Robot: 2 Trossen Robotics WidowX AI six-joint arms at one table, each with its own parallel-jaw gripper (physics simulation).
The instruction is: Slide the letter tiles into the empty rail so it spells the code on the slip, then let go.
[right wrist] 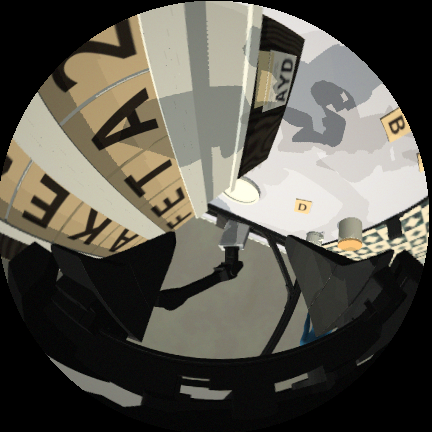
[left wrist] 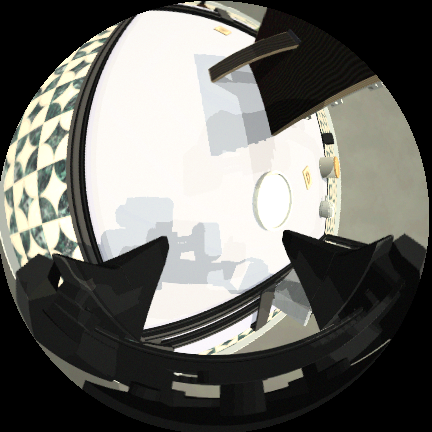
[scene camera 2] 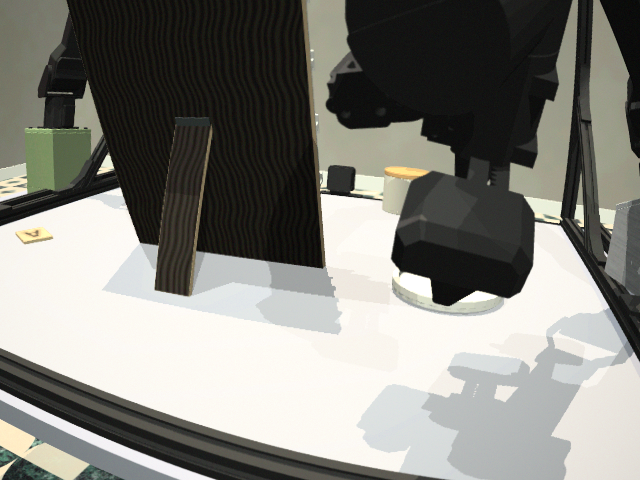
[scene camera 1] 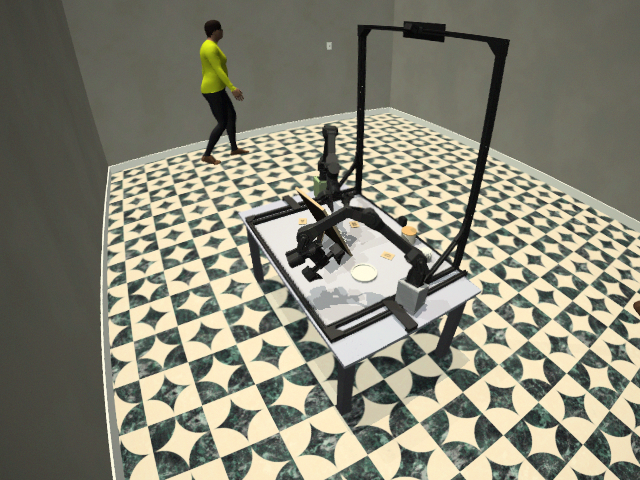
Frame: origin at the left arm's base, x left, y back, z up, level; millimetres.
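Seen in the pictures: left gripper, fingertip midpoint: (left wrist: 226, 239) (scene camera 1: 330, 271); right gripper, fingertip midpoint: (right wrist: 232, 239); left arm's base, link origin: (right wrist: 231, 247) (scene camera 1: 414, 282); right arm's base, link origin: (scene camera 2: 57, 128) (scene camera 1: 323, 178).
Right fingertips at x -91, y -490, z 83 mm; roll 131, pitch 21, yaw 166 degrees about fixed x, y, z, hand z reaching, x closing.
Pixels of each thing's top centre, then the offset from my right fingertips to it. "pt": a spot on its surface instead.
- pale empty rail, surface spot: (right wrist: 220, 65) pt dx +23, dy -93, dz -81 mm
- slip, top centre: (right wrist: 279, 84) dx -12, dy -67, dz -138 mm
- D tile, top centre: (right wrist: 301, 206) (left wrist: 307, 177) (scene camera 1: 387, 255) dx -106, dy +227, dz -198 mm
- B tile, top centre: (scene camera 1: 354, 224) dx -205, dy -73, dz -198 mm
- round white dish, top centre: (scene camera 2: 449, 278) (left wrist: 278, 200) (right wrist: 237, 191) (scene camera 1: 364, 271) dx +79, dy +224, dz -188 mm
- jar with an orange lid, top centre: (scene camera 2: 408, 170) (right wrist: 349, 245) (left wrist: 337, 166) (scene camera 1: 409, 230) dx -282, dy +233, dz -135 mm
- small black object, surface spot: (scene camera 2: 341, 179) (scene camera 1: 401, 221) pt dx -375, dy +126, dz -173 mm
- wooden prop, surface spot: (scene camera 2: 180, 206) pt dx +95, dy -46, dz -122 mm
The upright board (scene camera 1: 314, 205) (scene camera 2: 248, 155) (left wrist: 310, 65) leans at a tilt. In the right wrist view, a pale empty rail (right wrist: 220, 65) runs beside the slip (right wrist: 284, 82), which shows AYD. Other rails hold letter tiles, such as an A tile (right wrist: 125, 120). A D tile (scene camera 1: 387, 255) (left wrist: 307, 177) (right wrist: 302, 206), a B tile (scene camera 1: 354, 224) (right wrist: 395, 125) and an A tile (scene camera 1: 302, 221) (scene camera 2: 34, 235) (left wrist: 222, 31) lie on the table. My left gripper (scene camera 1: 326, 264) (scene camera 2: 448, 297) (left wrist: 226, 239) is open and empty, above the table behind the board. My right gripper is open and empty, close to the board's front.
A round white dish (scene camera 1: 363, 280) (scene camera 2: 413, 304) stands near the board's end. A jar with an orange lid (scene camera 1: 408, 235) (left wrist: 327, 167) (right wrist: 350, 232) and a small black object (scene camera 1: 402, 220) (scene camera 2: 341, 179) stand at the far edge. A wooden prop (scene camera 2: 180, 206) sticks out behind the board.
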